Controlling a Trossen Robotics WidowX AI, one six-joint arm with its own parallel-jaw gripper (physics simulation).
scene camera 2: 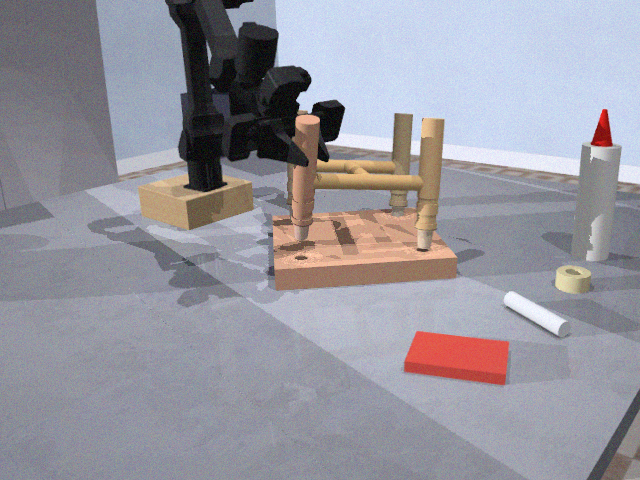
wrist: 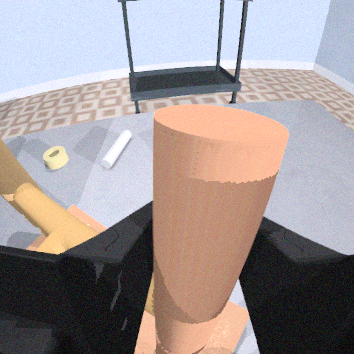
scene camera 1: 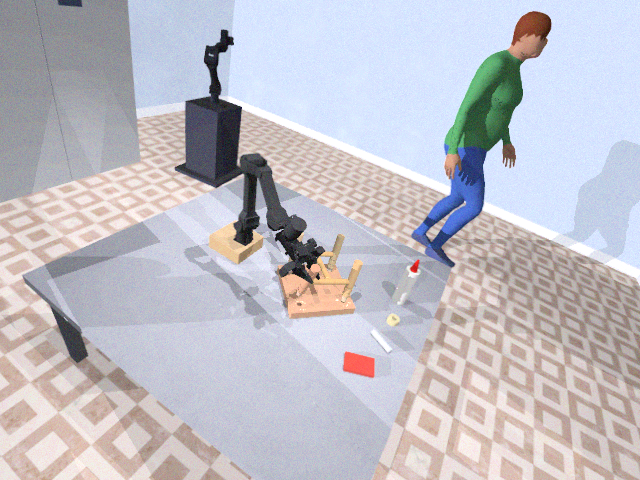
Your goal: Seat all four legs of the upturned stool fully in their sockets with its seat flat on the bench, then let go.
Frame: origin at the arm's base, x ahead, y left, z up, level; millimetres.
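Where they show: gripper, fingertip midpoint: [scene camera 2: 317, 161] [wrist: 193, 209] [scene camera 1: 316, 281]; arm's base, origin of the base link: [scene camera 2: 205, 186] [scene camera 1: 243, 239].
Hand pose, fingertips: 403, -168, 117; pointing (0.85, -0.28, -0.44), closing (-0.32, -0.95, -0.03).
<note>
Each offset is from my fingertips to the top centre of the thing, as dx, dy, dz. "spot": to the spot under its first point.
The upturned stool's pinkish seat [scene camera 1: 321, 311] [scene camera 2: 361, 271] [wrist: 234, 322] lies on the bench. My gripper [scene camera 1: 311, 272] [scene camera 2: 314, 159] [wrist: 193, 209] is shut on the upper part of the pinkish leg @(-36, +15, +60) [scene camera 2: 306, 178] [wrist: 212, 200]. That leg leans slightly; its pale tip shows above the seat, behind the open front-left socket @(spot: -46, +11, -149) [scene camera 2: 300, 257]. The front-right yellow leg @(spot: +106, +122, -9) [scene camera 1: 354, 276] [scene camera 2: 431, 160] stands at its socket with its pale end showing. The back-right leg @(spot: -13, +257, -21) [scene camera 1: 337, 248] [scene camera 2: 402, 139] also shows some pale end. Yellow rails @(spot: +38, +66, -35) [scene camera 1: 330, 282] [scene camera 2: 372, 181] [wrist: 52, 215] join the legs. The back-left leg is mostly hidden.
A white glue bottle @(+302, +307, +51) [scene camera 1: 406, 285] [scene camera 2: 597, 201] with a red tip, a yellow tape roll @(+308, +166, -155) [scene camera 1: 393, 319] [scene camera 2: 572, 281] [wrist: 55, 158], a white stick @(+292, +40, -157) [scene camera 1: 381, 341] [scene camera 2: 536, 314] [wrist: 117, 149] and a red block @(+249, -98, -164) [scene camera 1: 358, 364] [scene camera 2: 457, 359] are right of the stool. A person [scene camera 1: 491, 103] is beyond the bench.
</note>
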